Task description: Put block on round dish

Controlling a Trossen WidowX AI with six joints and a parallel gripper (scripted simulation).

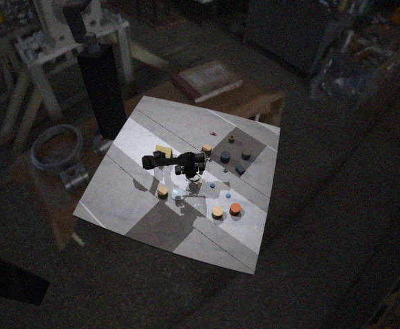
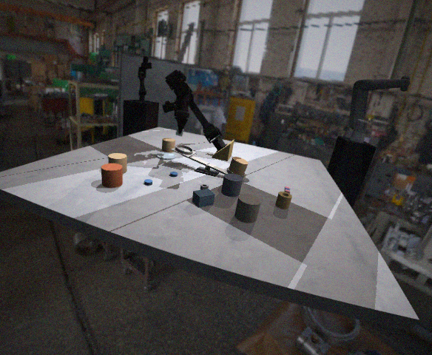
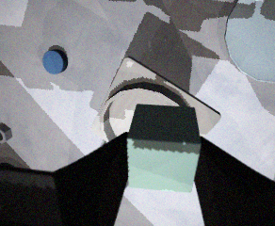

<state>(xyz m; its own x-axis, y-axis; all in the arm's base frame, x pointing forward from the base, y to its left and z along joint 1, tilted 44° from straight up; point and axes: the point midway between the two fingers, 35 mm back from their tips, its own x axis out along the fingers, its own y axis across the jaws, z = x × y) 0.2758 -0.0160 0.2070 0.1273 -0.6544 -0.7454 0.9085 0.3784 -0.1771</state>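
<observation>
Right now my gripper tip is 14 cm above the pale blue round dish, 9 cm to the left of it and 6 cm past it. The rest, counted from my gripper tip: balance beam 16 cm to the left, 11 cm below, 2 cm ahead; then pale green block 1 cm above; then balance 16 cm to the left, 12 cm below, 2 cm ahead.
</observation>
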